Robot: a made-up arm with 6 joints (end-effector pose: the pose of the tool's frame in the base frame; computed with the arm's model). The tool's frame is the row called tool. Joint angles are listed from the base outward.
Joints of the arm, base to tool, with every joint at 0 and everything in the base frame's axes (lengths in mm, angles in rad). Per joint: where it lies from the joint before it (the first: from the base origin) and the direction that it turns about. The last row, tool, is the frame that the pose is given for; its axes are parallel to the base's.
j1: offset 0 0 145 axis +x
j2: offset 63 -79 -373 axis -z
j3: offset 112 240 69 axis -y
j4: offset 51 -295 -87 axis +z
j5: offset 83 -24 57 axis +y
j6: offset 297 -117 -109 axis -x
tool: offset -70 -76 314
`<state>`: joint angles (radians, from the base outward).
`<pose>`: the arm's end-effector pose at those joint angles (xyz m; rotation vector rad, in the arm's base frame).
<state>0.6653 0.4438 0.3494 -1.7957 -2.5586 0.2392</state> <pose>0.2433 0.2841 -0.1341 -2.2789 -0.7062 -1.4788</pose>
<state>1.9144 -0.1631 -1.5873 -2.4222 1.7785 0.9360</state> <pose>-0.0674 0.3581 -0.0685 0.2215 3.0511 0.6798</pose>
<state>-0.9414 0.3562 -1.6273 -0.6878 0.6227 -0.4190</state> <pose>-0.0665 -0.6894 0.3944 -0.2575 1.1600 -2.1570</pose>
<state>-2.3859 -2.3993 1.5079 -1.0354 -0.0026 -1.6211</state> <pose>0.1927 -0.7416 0.1283 0.9030 0.8103 -0.6106</pose>
